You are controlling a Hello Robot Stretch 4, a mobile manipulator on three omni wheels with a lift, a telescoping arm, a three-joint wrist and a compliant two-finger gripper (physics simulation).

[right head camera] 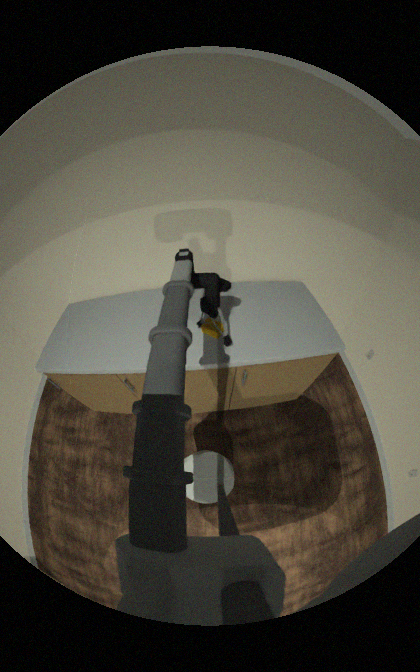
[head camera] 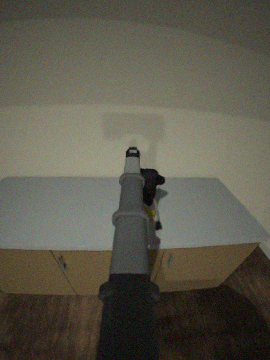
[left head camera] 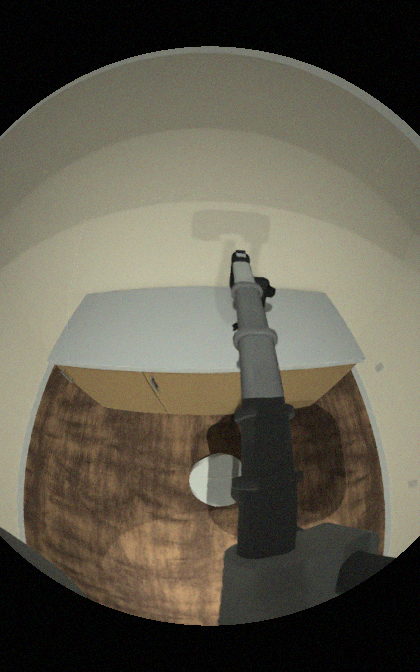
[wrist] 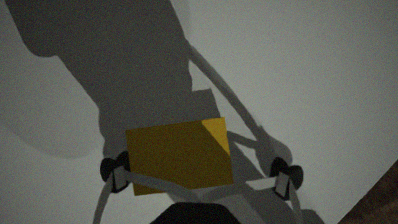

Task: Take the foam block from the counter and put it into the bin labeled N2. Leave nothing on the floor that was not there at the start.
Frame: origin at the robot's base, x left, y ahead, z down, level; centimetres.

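Seen in the pictures: gripper, between the fingertips: (wrist: 201,168).
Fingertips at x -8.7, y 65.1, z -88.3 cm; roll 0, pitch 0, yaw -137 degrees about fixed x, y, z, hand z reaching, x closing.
A point is followed by its place in that frame.
The yellow foam block (head camera: 150,213) (right head camera: 211,328) (wrist: 175,157) @[x -8.3, y 68.1, z -92.8 cm] lies on the pale blue-grey counter (head camera: 60,215) @[x 40.5, y 66.3, z -88.3 cm] (left head camera: 150,330) (right head camera: 275,320) (wrist: 330,75) @[x -26.4, y 63.4, z -88.3 cm]. My gripper (right head camera: 214,332) (wrist: 201,168) @[x -8.7, y 65.1, z -88.3 cm] is open above the counter. In the wrist view the block shows between the two fingers, close beside the left fingertip, with a wide gap to the right fingertip. I cannot tell whether the left fingertip touches it. The arm hides the block in the left head view and part of it in the head view. The bin labeled N2 does not show in these views.
A wall stands behind the counter. Wooden cabinet doors (head camera: 200,267) @[x -47.7, y 54.0, z -54.8 cm] (left head camera: 195,392) (right head camera: 285,377) are below its front edge. A white round object (left head camera: 215,480) (right head camera: 210,477) is on the brown floor (left head camera: 100,475) (right head camera: 85,465) in front, partly behind the arm. The counter's edge shows at the wrist view's lower right.
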